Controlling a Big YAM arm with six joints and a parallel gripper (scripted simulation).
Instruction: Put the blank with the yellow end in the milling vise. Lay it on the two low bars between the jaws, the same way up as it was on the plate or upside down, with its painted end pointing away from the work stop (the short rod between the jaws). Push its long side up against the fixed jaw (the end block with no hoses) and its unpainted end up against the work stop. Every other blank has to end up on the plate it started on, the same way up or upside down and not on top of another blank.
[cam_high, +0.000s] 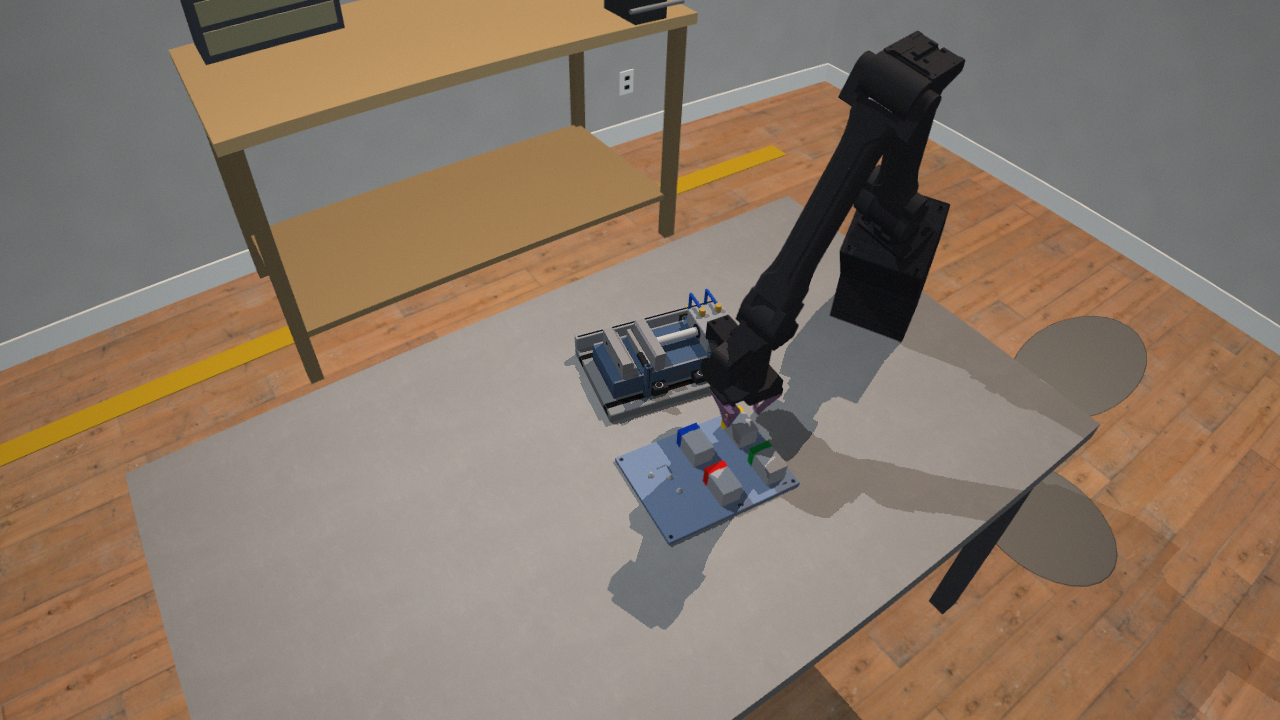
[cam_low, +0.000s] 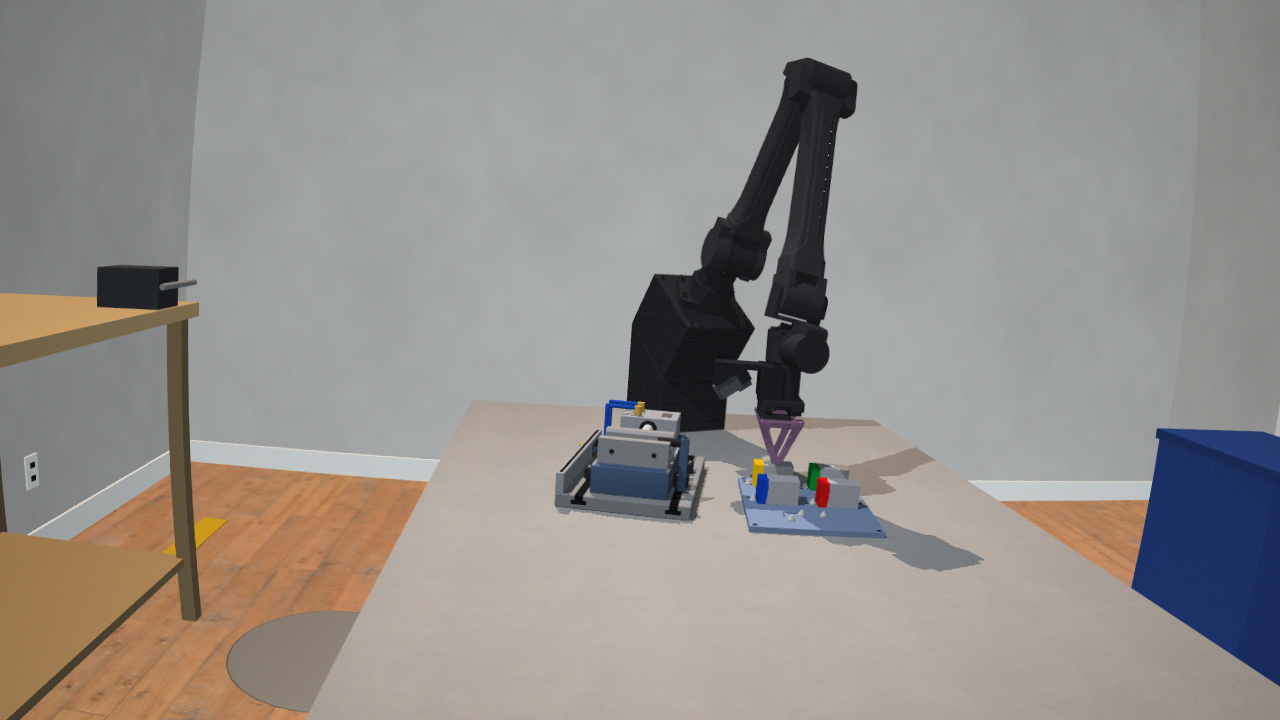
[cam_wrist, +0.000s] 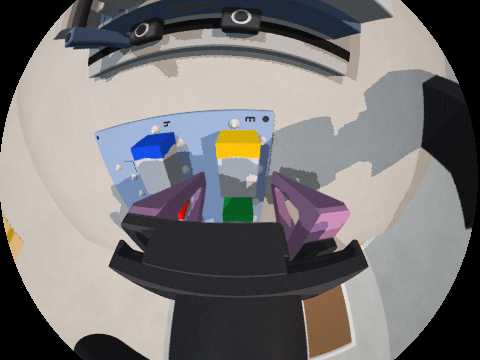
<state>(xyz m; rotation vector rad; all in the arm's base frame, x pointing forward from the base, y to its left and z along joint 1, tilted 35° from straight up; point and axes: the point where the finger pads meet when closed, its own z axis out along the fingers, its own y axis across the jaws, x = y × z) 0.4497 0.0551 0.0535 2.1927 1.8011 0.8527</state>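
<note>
Now: the yellow-ended blank 3 cm below my hand. The rest, counted from my hand: blue plate 10 cm ahead, 3 cm to the left, 5 cm below; blue-ended blank 9 cm ahead, 1 cm to the right, 3 cm below; green-ended blank 1 cm ahead, 9 cm to the left, 3 cm below.
</note>
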